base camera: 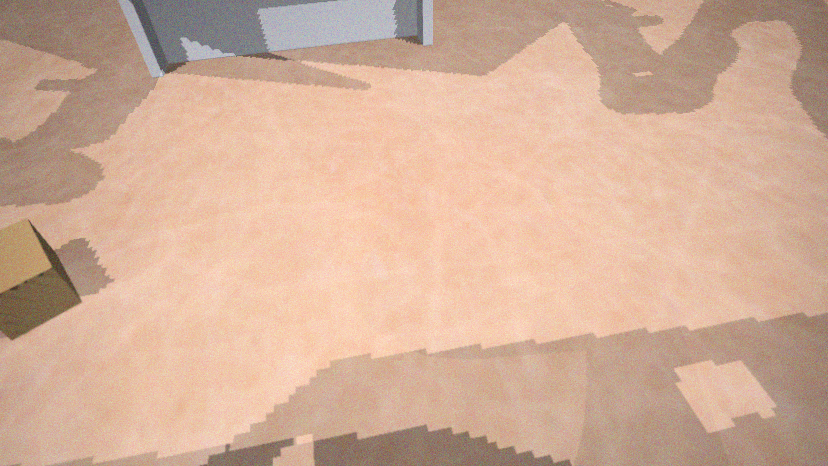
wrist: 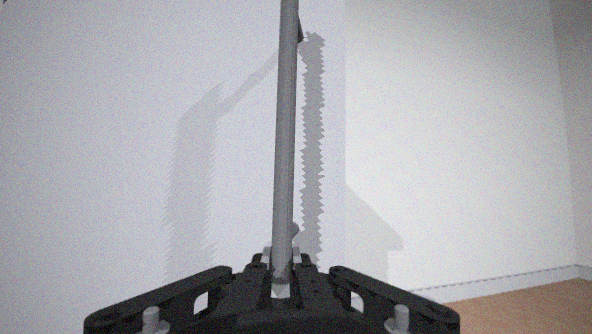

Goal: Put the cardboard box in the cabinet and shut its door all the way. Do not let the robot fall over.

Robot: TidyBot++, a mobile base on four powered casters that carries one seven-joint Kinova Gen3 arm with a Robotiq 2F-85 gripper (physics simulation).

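Frame: origin at the arm's base, x ahead, y left, z up, level; centimetres.
Seen in the pictures: gripper, fingertip midpoint: point(wrist: 281, 259).
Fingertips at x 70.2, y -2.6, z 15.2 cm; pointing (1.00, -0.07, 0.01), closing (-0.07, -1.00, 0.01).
Offsets run from my fingertips to a thing's middle. "pt": to the spot under its first point. Level surfaces: height alone.
The cardboard box {dx -29.4, dy +37.6, dz -52.3 cm} point(base camera: 24, 255) is on the floor at the left edge of the base camera view, partly cut off by the frame. The cabinet point(base camera: 427, 21) shows its grey lower part at the top left of that view; its upper part is out of view. In the wrist view, my gripper point(wrist: 281, 259) is shut on a long, grey, upright bar handle {pt dx -3.4, dy +0.2, dz +7.8 cm} point(wrist: 285, 150). The handle stands in front of the pale cabinet door point(wrist: 100, 150), whose vertical edge is right of the handle. The box does not show in the wrist view, and my gripper does not show in the base camera view.
A white wall point(wrist: 450, 150) with a low baseboard point(wrist: 500, 282) stands beyond the door's edge, on the right of the wrist view. Brown floor {dz -54.8 cm} point(wrist: 530, 305) point(base camera: 434, 202) shows below it and across the base camera view, with jagged shadows.
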